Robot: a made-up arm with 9 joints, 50 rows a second.
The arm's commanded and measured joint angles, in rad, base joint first. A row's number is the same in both.
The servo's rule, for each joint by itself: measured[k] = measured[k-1] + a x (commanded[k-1-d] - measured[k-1]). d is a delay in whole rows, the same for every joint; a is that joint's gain. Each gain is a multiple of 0.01, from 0.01 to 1. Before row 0 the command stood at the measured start. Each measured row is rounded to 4 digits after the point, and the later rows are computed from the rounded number. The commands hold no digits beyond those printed.
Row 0, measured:
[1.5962, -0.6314, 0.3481, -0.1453, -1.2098, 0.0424, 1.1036, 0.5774, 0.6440]
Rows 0 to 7, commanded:
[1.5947, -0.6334, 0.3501, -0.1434, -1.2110, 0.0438, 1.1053, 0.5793, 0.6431]
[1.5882, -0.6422, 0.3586, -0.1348, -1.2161, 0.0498, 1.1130, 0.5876, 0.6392]
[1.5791, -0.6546, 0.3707, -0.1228, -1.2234, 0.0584, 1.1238, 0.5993, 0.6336]
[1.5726, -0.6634, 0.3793, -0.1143, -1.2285, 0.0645, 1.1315, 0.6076, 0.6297]
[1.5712, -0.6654, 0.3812, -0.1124, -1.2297, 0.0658, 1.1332, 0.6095, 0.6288]
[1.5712, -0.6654, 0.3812, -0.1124, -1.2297, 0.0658, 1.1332, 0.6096, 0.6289]
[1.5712, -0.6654, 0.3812, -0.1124, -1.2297, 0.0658, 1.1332, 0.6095, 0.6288]
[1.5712, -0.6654, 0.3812, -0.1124, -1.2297, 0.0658, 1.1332, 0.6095, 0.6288]
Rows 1 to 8, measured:
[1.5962, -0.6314, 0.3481, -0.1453, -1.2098, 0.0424, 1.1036, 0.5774, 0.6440]
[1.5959, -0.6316, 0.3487, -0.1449, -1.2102, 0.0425, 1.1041, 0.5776, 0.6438]
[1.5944, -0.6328, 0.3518, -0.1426, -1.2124, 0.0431, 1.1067, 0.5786, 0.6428]
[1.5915, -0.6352, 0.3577, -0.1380, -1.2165, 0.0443, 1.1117, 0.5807, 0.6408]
[1.5879, -0.6383, 0.3644, -0.1325, -1.2209, 0.0459, 1.1174, 0.5834, 0.6384]
[1.5847, -0.6413, 0.3696, -0.1279, -1.2242, 0.0475, 1.1220, 0.5860, 0.6363]
[1.5821, -0.6440, 0.3732, -0.1243, -1.2262, 0.0490, 1.1252, 0.5884, 0.6347]
[1.5800, -0.6464, 0.3757, -0.1216, -1.2275, 0.0503, 1.1275, 0.5905, 0.6334]
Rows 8 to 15, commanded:
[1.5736, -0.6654, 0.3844, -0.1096, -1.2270, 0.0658, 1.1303, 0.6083, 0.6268]
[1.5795, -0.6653, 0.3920, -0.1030, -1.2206, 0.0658, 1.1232, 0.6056, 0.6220]
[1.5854, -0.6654, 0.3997, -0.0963, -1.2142, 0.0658, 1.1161, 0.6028, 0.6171]
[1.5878, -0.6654, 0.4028, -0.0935, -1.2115, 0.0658, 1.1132, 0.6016, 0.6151]
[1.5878, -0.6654, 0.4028, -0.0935, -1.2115, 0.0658, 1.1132, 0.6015, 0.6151]
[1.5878, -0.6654, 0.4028, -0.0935, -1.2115, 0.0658, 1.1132, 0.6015, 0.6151]
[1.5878, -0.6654, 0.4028, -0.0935, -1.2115, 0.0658, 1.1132, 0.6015, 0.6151]
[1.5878, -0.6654, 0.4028, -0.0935, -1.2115, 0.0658, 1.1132, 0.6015, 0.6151]
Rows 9 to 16, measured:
[1.5783, -0.6485, 0.3774, -0.1195, -1.2283, 0.0515, 1.1292, 0.5924, 0.6324]
[1.5774, -0.6504, 0.3796, -0.1172, -1.2278, 0.0526, 1.1295, 0.5940, 0.6312]
[1.5778, -0.6520, 0.3834, -0.1139, -1.2251, 0.0537, 1.1277, 0.5952, 0.6292]
[1.5792, -0.6535, 0.3885, -0.1099, -1.2211, 0.0547, 1.1243, 0.5960, 0.6265]
[1.5808, -0.6548, 0.3929, -0.1061, -1.2175, 0.0556, 1.1211, 0.5966, 0.6240]
[1.5821, -0.6560, 0.3960, -0.1032, -1.2153, 0.0564, 1.1188, 0.5971, 0.6220]
[1.5832, -0.6570, 0.3981, -0.1010, -1.2139, 0.0572, 1.1172, 0.5975, 0.6205]
[1.5841, -0.6579, 0.3996, -0.0993, -1.2130, 0.0579, 1.1160, 0.5979, 0.6193]

